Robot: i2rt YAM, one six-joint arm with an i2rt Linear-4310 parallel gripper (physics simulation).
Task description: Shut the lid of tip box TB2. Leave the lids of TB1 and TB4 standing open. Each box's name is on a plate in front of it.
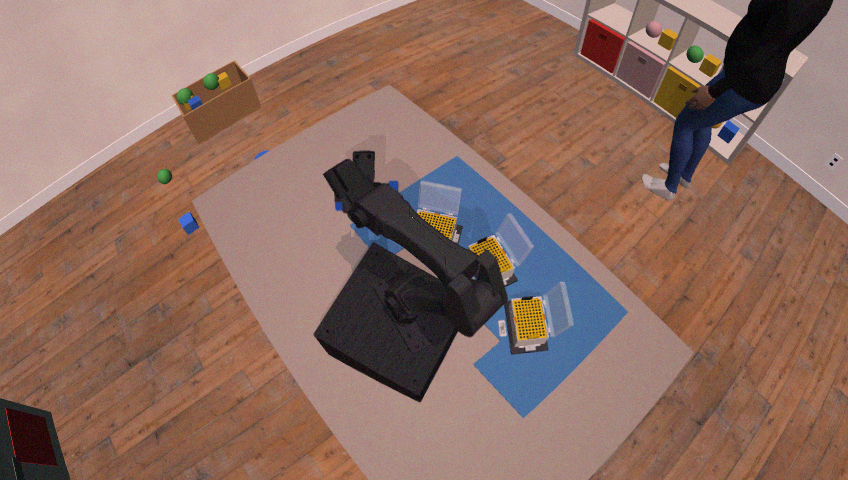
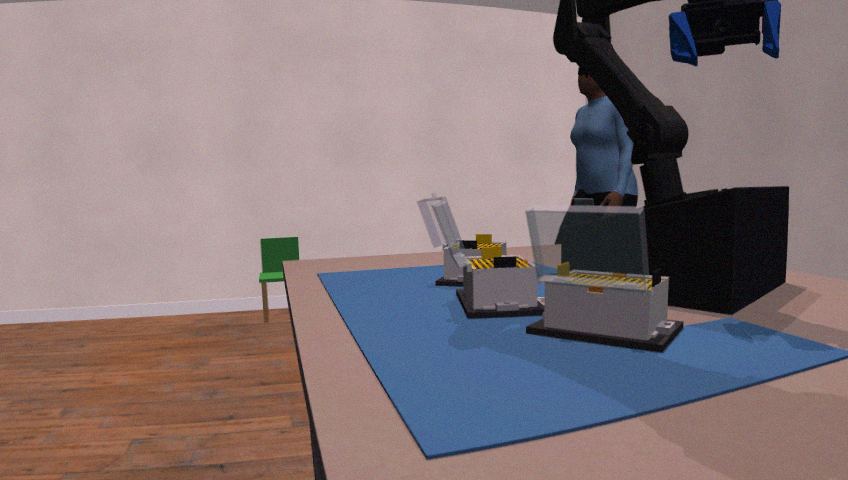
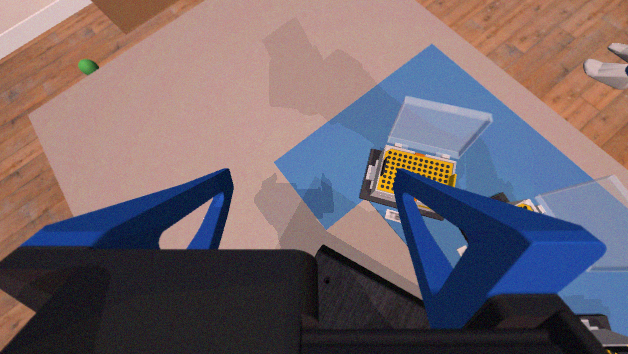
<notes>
I see my gripper (image 2: 736,57), a tip box TB1 (image 3: 440,171), a clear lid (image 2: 603,247), a clear lid (image 2: 442,212) and a clear lid (image 1: 556,302).
My gripper is seen too in image 3 (image 3: 313,177).
</notes>
